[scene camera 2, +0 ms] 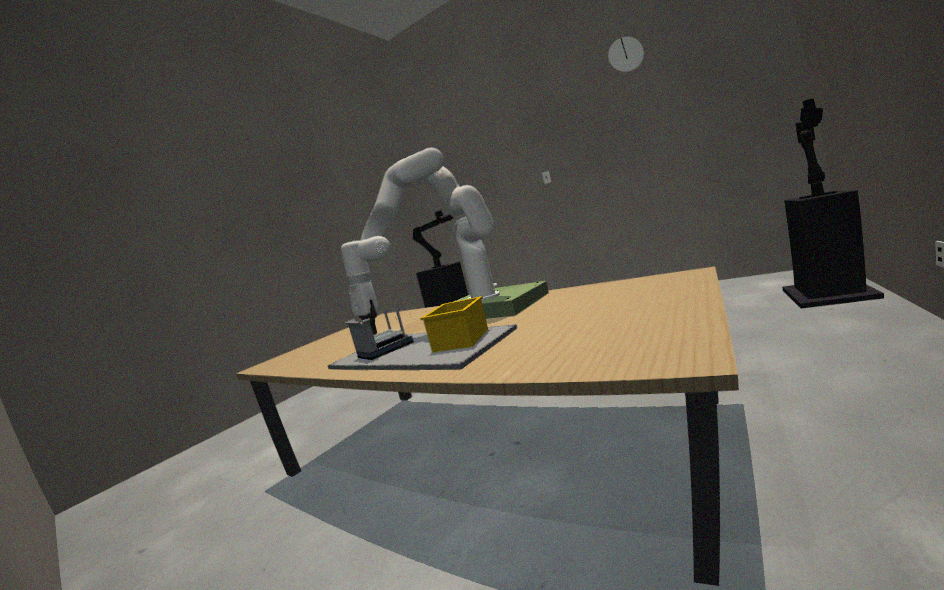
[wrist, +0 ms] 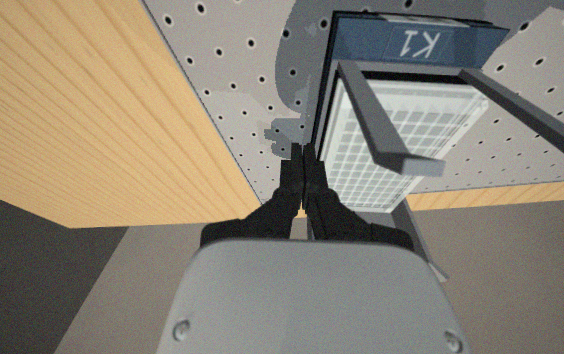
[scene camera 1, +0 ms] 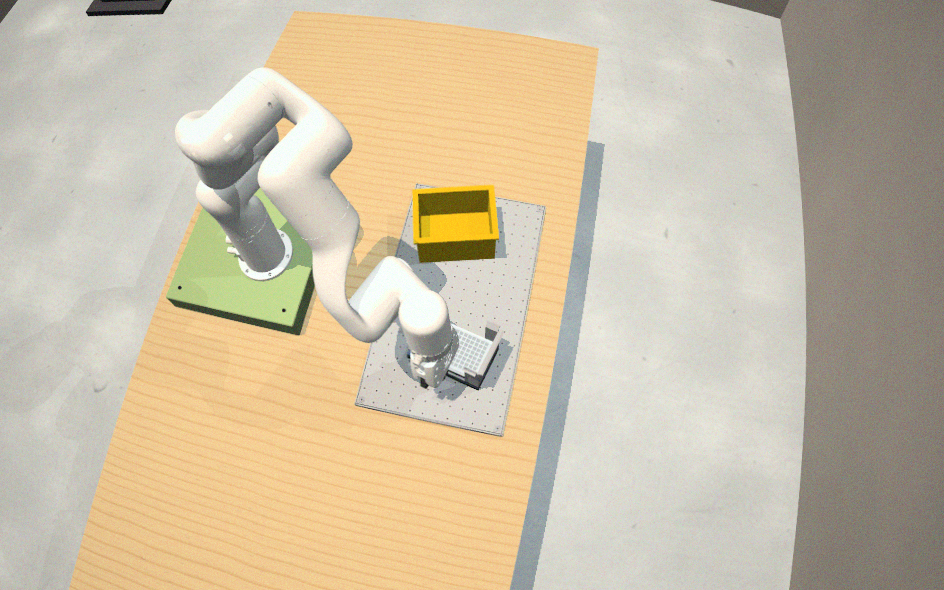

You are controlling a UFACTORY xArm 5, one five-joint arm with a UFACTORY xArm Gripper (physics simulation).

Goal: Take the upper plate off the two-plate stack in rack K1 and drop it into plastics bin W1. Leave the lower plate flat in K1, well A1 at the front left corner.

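Frame: origin at the arm's base, x right, y down, z ahead, level; centimetres.
Seen in the pictures: gripper, fingertip midpoint: [wrist: 301,157]; arm's base at its link origin: [scene camera 2: 483,297] [scene camera 1: 266,255].
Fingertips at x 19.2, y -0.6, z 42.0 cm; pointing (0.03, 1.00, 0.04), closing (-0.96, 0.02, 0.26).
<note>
Pixels of each thing's middle, then the offset from my fingertips to it. "*": a spot on its surface instead. Level surfaces: height alone.
- rack K1 at the middle of its body: [wrist: 382,174] [scene camera 1: 453,344] [scene camera 2: 379,332] dy -1.1, dx -5.8, dz +1.9 cm
- pale gridded plate at the middle of its body: [wrist: 372,165] [scene camera 1: 456,349] [scene camera 2: 379,337] dy +0.4, dx -5.5, dz +2.5 cm
- yellow bin at the middle of its body: [scene camera 1: 455,225] [scene camera 2: 457,323] dy -0.1, dx -32.2, dz -2.5 cm
- perforated board at the middle of its body: [wrist: 520,76] [scene camera 1: 455,300] [scene camera 2: 417,348] dy +5.5, dx -17.6, dz +0.0 cm
- wooden table at its surface level: dy +6.1 cm
- grey post at a spot on its surface: [wrist: 370,112] * dy -3.5, dx -3.7, dz -5.1 cm
My gripper [scene camera 1: 423,384] [scene camera 2: 373,329] [wrist: 301,157] is shut and empty. Its tips are beside one long side of rack K1 [wrist: 357,47] [scene camera 2: 360,338], above the grey perforated board. The rack has a blue label face and upright grey corner posts. A pale gridded plate [scene camera 1: 470,352] [wrist: 425,120] [scene camera 2: 388,336] lies in the rack between the posts. The lower plate cannot be told apart from the upper one, and well A1 cannot be read. The yellow bin [scene camera 1: 455,249] [scene camera 2: 455,331] stands apart from the rack; no plate shows inside it in scene camera 1.
The perforated board [scene camera 1: 466,292] [scene camera 2: 417,361] [wrist: 235,70] carries the rack and bin on the wooden table [scene camera 1: 278,452] [scene camera 2: 626,333]. The arm's base stands on a green block [scene camera 1: 215,278] [scene camera 2: 518,301]. A grey post [wrist: 370,112] rises close to the fingers on the rack side.
</note>
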